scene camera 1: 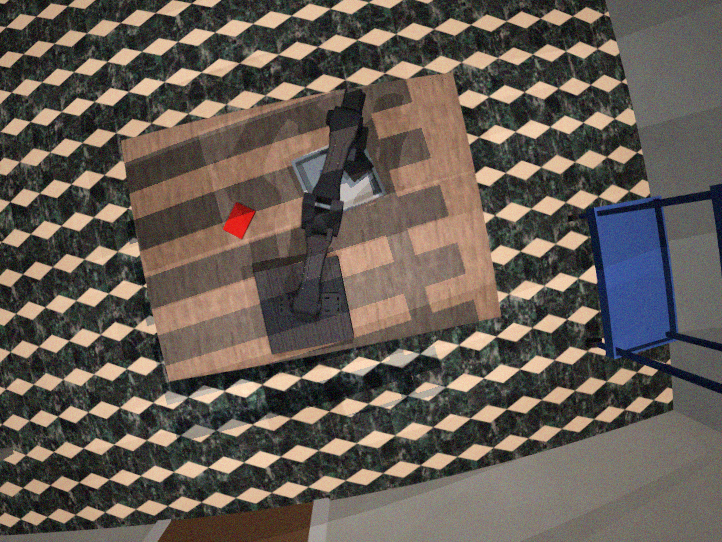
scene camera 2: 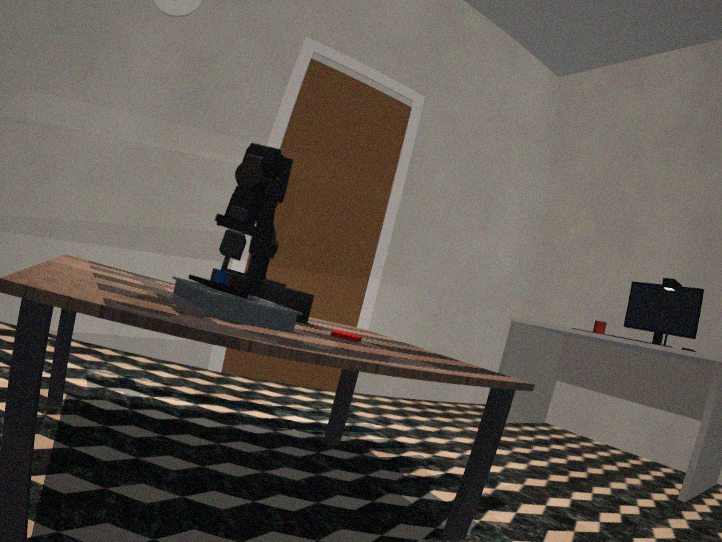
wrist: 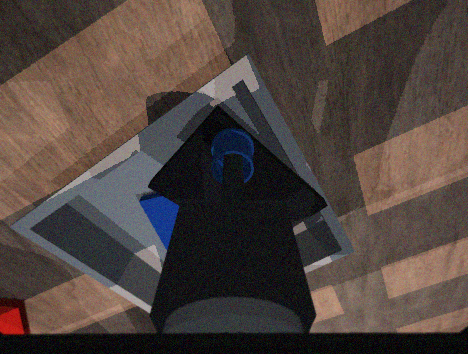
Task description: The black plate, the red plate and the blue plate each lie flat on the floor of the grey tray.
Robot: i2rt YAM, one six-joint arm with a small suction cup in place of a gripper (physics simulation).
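Frame: origin at the arm's base, x up, y right, z ahead, level; millimetres.
Seen in the pictures: hand, tool point: (scene camera 2: 217, 288) (wrist: 233, 140); arm's base, link origin: (scene camera 1: 309, 303) (scene camera 2: 254, 279).
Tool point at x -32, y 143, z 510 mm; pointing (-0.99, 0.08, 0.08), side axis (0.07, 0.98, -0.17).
Offsets run from my tool point to a thing's top centre. Level surfaces: height alone.
My suction cup (scene camera 2: 219, 275) (wrist: 232, 162) points down over the grey tray {dx -9, dy -49, dz -100 mm} (scene camera 1: 298, 176) (scene camera 2: 233, 309) (wrist: 65, 255) and holds the black plate {dx +13, dy -2, dz -45 mm} (scene camera 1: 360, 169) (scene camera 2: 204, 282) (wrist: 185, 170) by its top face. In scene camera 2 the black plate's near-left corner shows just above the tray's rim; whether it touches the tray is hidden. Part of the blue plate {dx -47, dy -79, dz -107 mm} (wrist: 162, 217) shows inside the tray in the wrist view, the rest hidden by the black plate and the wrist. The red plate {dx -49, dy -392, dz -232 mm} (scene camera 1: 239, 220) (scene camera 2: 346, 335) (wrist: 11, 320) lies flat on the table, left of the tray in scene camera 1.
The wooden table {dx -59 mm} (scene camera 1: 192, 326) (scene camera 2: 64, 277) carries the tray and the arm. The arm's dark base plate (scene camera 1: 332, 335) lies near the table's lower edge in scene camera 1. A blue chair (scene camera 1: 635, 274) stands apart from the table on the right in that view.
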